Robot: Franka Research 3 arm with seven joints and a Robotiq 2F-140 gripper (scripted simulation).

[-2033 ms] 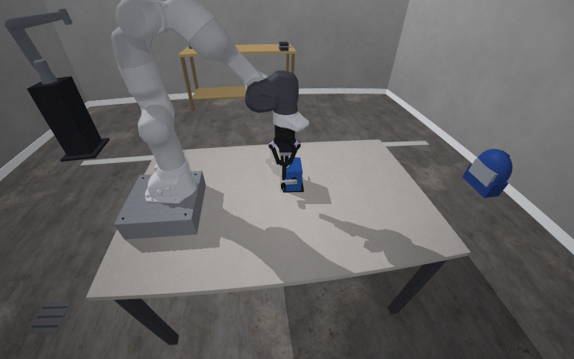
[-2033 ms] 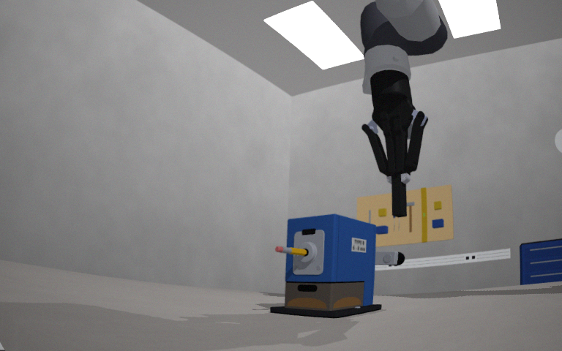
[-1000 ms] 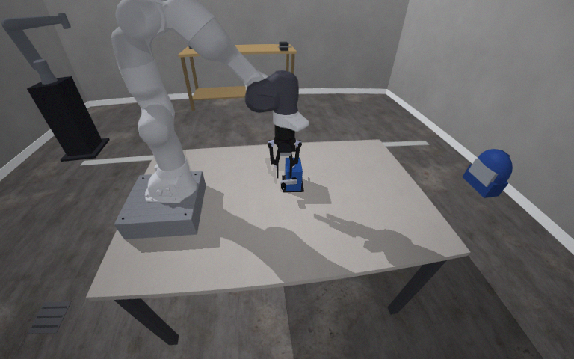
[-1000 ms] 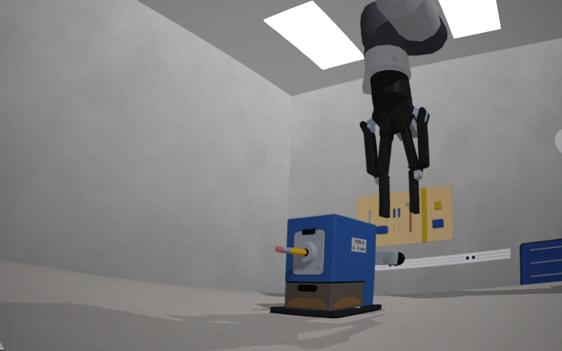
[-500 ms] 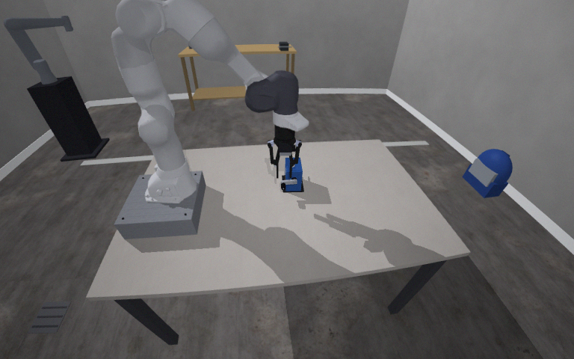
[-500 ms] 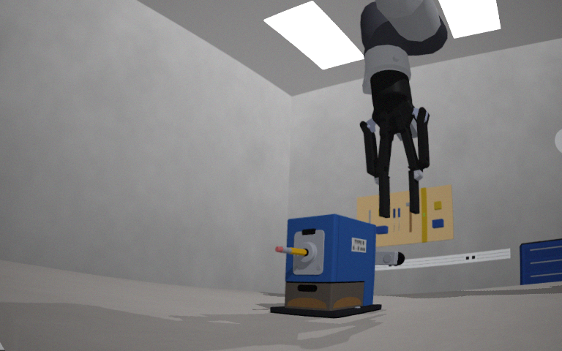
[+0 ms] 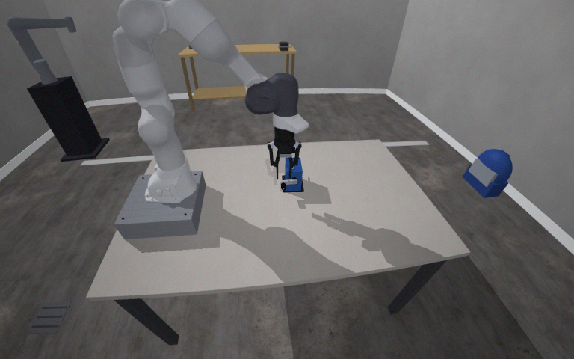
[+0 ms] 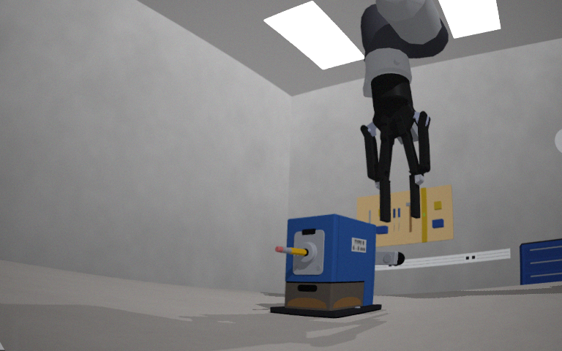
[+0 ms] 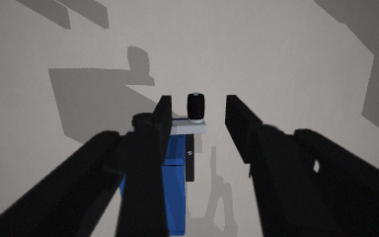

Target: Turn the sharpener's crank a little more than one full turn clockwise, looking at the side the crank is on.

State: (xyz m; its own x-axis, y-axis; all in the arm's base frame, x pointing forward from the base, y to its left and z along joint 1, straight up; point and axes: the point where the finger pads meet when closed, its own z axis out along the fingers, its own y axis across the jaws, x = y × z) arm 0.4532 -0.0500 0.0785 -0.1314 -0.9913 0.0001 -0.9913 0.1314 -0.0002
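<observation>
Now: hand 2 cm to the right of the black knob and 10 cm above it.
</observation>
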